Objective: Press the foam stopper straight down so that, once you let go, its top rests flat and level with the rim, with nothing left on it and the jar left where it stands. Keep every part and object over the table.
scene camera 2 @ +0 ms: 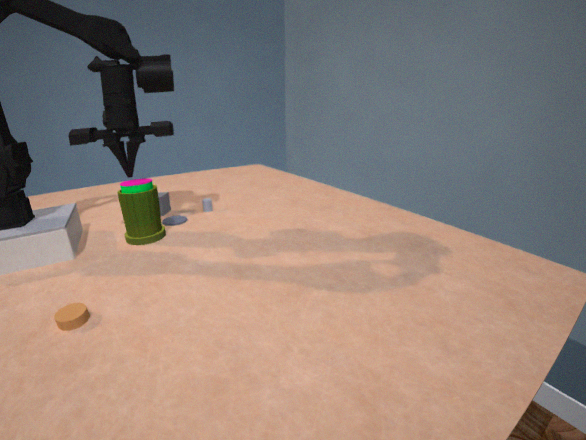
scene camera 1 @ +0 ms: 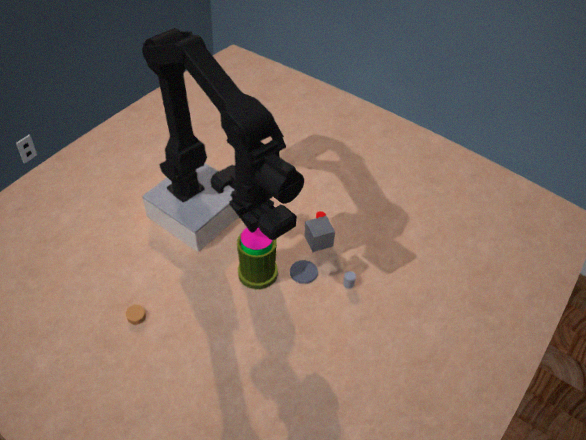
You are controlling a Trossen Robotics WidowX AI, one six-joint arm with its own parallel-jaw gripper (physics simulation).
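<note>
The olive-green ribbed jar (scene camera 1: 257, 270) (scene camera 2: 142, 215) stands upright on the table. The foam stopper (scene camera 1: 256, 238) (scene camera 2: 136, 185), with a magenta top and a green side, sits in its mouth. A band of the green side shows above the rim all round in scene camera 2, so the top stands above the rim, roughly flat. My gripper (scene camera 2: 130, 175) is shut and empty. It points straight down, with its tips just above the stopper and a little toward the arm's base side in scene camera 2. In scene camera 1 the fingertips are mostly hidden behind the gripper body.
A dark flat disc (scene camera 1: 304, 272) (scene camera 2: 175, 220), a grey cube (scene camera 1: 320, 234) (scene camera 2: 164, 204), a small grey-blue cylinder (scene camera 1: 349, 280) (scene camera 2: 207, 205) and a red piece (scene camera 1: 321, 215) are beside the jar. An orange disc (scene camera 1: 135, 314) (scene camera 2: 72, 316) lies apart. The arm's pale base block (scene camera 1: 172, 223) (scene camera 2: 42, 245) is close by.
</note>
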